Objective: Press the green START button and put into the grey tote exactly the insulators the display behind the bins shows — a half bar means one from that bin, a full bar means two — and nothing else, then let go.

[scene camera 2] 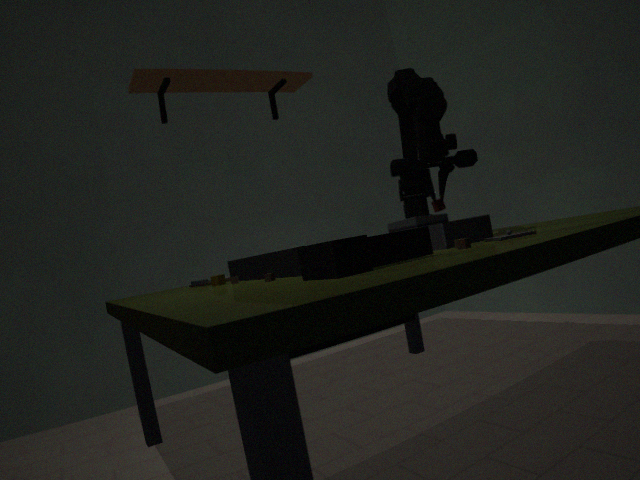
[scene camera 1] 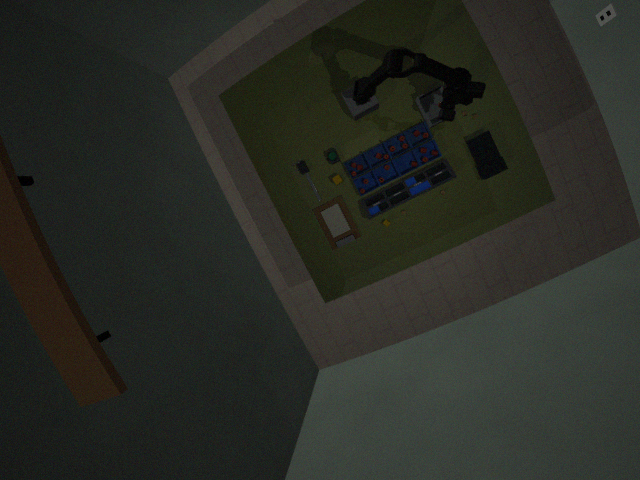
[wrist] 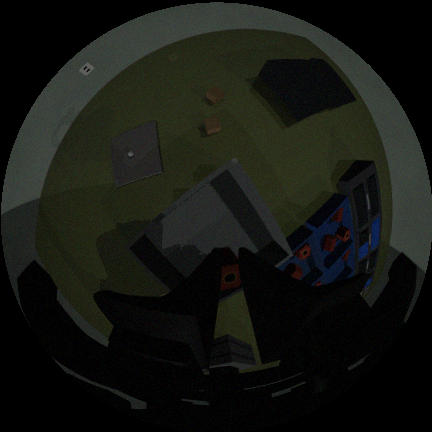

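Seen in the pictures: gripper, fingertip midpoint: (scene camera 2: 438, 201) (scene camera 1: 445, 105) (wrist: 229, 253); arm's base, origin of the base link: (scene camera 2: 418, 218) (scene camera 1: 361, 96) (wrist: 222, 368).
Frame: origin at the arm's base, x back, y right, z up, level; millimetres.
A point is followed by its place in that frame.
Note:
My gripper (scene camera 1: 447, 114) {x -160, y -340, z 19 mm} (scene camera 2: 438, 200) {x -160, y -340, z 19 mm} (wrist: 229, 253) {x -160, y -340, z 19 mm} is shut on a red insulator (scene camera 2: 438, 206) {x -159, y -335, z 8 mm} (wrist: 224, 286) {x -146, y -318, z 23 mm} with a dark hole. It holds it above the grey tote (scene camera 1: 421, 109) {x -131, y -252, z -54 mm} (wrist: 262, 210) {x -206, y -336, z -38 mm}, near the rim on the bins' side in the wrist view. The visible tote floor shows no insulator; part is hidden by the fingers. Blue bins (scene camera 1: 404, 164) (wrist: 319, 251) hold several red insulators. Behind them, the display (scene camera 1: 397, 194) (wrist: 364, 200) shows blue bars in its first and third columns, the third having two of different lengths. The green START button (scene camera 1: 331, 155) {x -206, y 221, z -43 mm} stands left of the bins.
A black box (scene camera 1: 485, 155) {x -424, y -472, z -32 mm} (wrist: 305, 87) {x -348, y -460, z -32 mm} stands right of the display. A grey plate (wrist: 145, 165) {x -108, y -443, z -78 mm} and two brown blocks (wrist: 214, 95) {x -227, y -486, z -66 mm} (wrist: 212, 126) {x -203, y -444, z -67 mm} lie beyond the tote. A yellow block (scene camera 1: 337, 179) {x -327, y 228, z -45 mm}, a dark-headed tool (scene camera 1: 302, 166) {x -207, y 381, z -64 mm} and a wood-framed board (scene camera 1: 336, 221) {x -527, y 299, z -73 mm} lie left.

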